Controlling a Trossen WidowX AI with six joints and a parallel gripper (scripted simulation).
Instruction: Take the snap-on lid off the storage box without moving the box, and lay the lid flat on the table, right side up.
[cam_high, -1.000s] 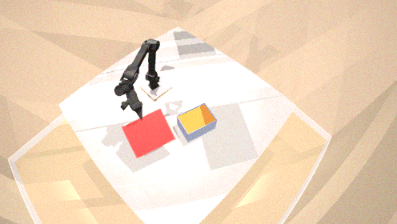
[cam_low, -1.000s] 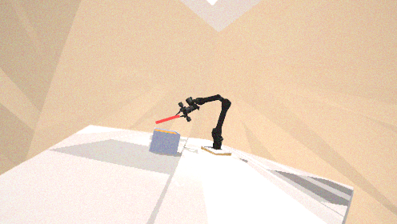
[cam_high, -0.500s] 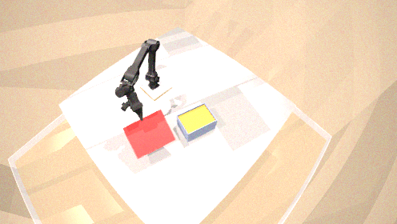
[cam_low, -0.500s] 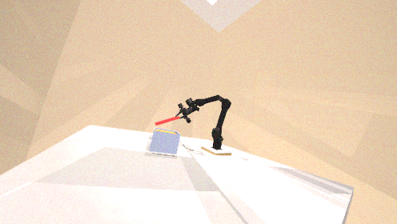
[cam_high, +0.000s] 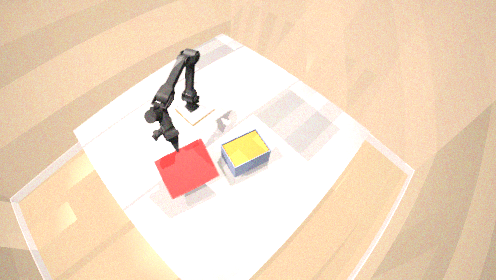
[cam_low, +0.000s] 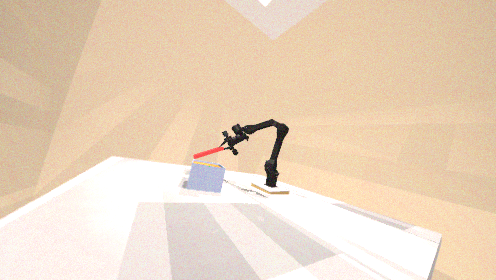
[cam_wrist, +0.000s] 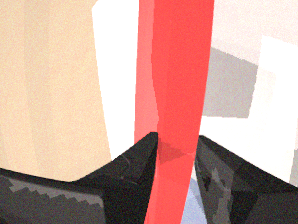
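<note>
Right now my gripper tip is 70 mm short of the red lid, 40 mm above it and 20 mm to the left of it. Also, from my gripper tip: storage box: 260 mm to the left, 160 mm ahead, 140 mm below.
</note>
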